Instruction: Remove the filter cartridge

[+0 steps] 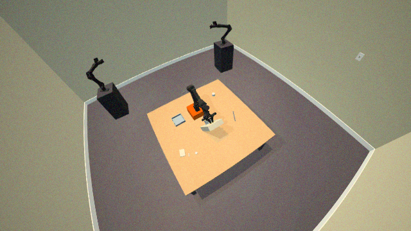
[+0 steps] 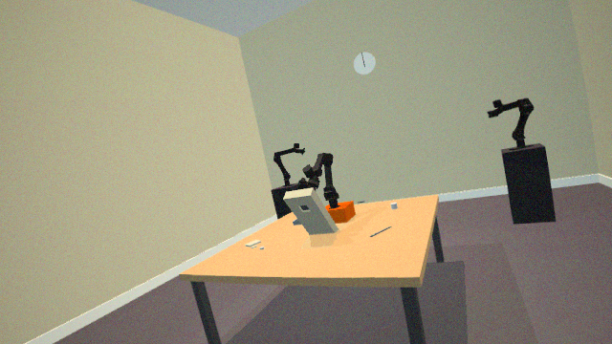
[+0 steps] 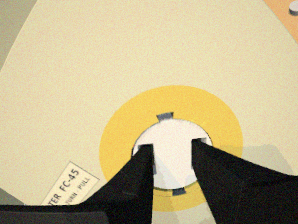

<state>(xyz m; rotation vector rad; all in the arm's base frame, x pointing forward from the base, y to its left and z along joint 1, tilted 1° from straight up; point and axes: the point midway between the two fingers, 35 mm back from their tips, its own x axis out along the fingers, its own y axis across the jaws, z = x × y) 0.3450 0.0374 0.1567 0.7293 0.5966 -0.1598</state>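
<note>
Now: gripper tip 10 mm short of the round filter cartridge and 10 mm above it. Round my gripper tip: pale card 450 mm to the right, 230 mm below, 70 mm ahead; then pin 380 mm to the right, 230 mm below, 130 mm ahead; then grey service panel 80 mm below, 40 mm behind.
</note>
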